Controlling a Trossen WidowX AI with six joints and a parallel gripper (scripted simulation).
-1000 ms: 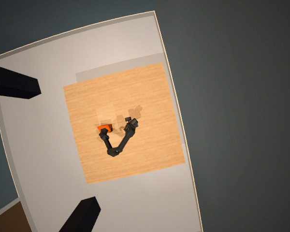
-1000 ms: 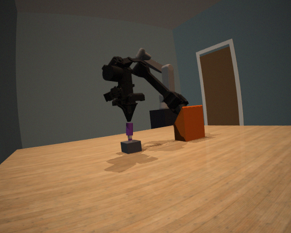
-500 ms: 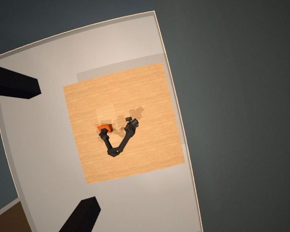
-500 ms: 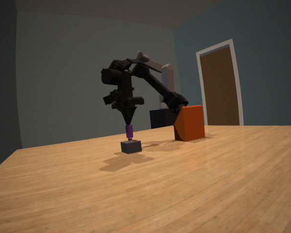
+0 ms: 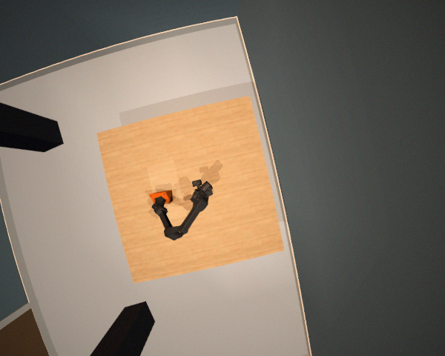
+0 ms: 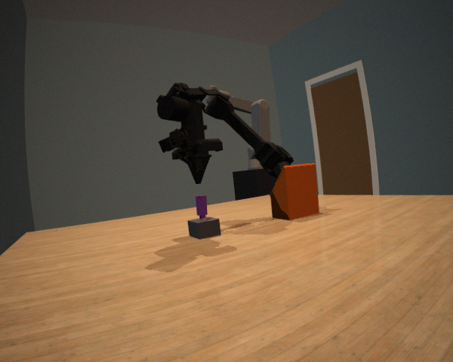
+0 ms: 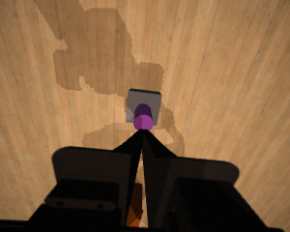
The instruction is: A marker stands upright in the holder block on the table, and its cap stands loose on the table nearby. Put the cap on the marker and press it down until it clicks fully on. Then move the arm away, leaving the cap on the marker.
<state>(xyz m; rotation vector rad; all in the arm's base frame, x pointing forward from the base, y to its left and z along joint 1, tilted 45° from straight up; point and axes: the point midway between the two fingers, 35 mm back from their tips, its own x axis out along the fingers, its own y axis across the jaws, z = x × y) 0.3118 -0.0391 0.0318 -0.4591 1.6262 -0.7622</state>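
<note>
Now: the purple cap 6 cm below my gripper tip. Round my gripper tip: dark grey holder block (11 cm below).
</note>
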